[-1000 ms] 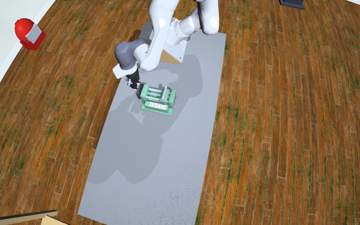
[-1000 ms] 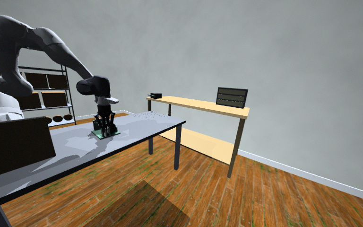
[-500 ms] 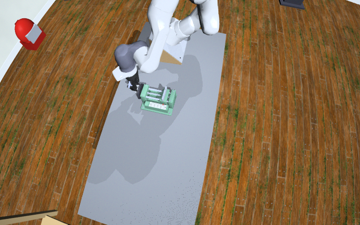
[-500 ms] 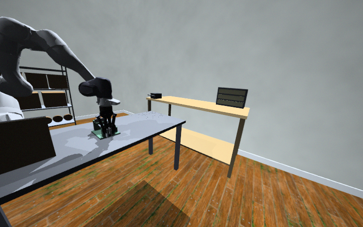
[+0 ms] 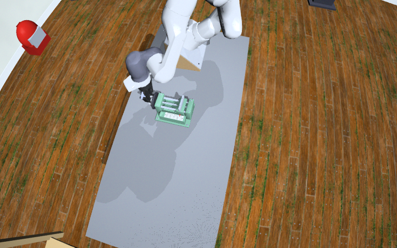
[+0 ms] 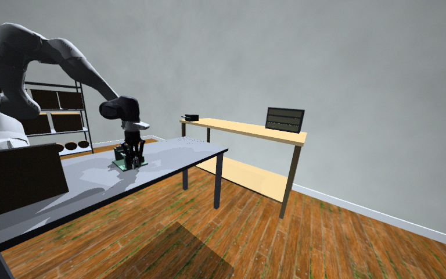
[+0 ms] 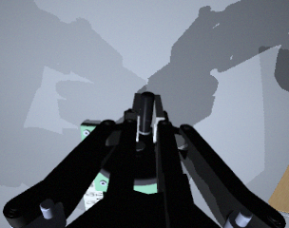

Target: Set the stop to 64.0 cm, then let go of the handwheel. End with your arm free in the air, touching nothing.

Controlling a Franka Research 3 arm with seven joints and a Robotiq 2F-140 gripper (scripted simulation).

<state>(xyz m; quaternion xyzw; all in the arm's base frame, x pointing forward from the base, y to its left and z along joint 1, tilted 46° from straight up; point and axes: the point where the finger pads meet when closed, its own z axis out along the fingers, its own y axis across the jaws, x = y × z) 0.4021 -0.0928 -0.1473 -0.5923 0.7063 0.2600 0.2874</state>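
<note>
Now: hand 18 cm to the right of the stop carriage, 5 cm short of it and 3 cm below it. The rest, counted from my hand: dark handwheel: 2 cm to the left, 1 cm below.
</note>
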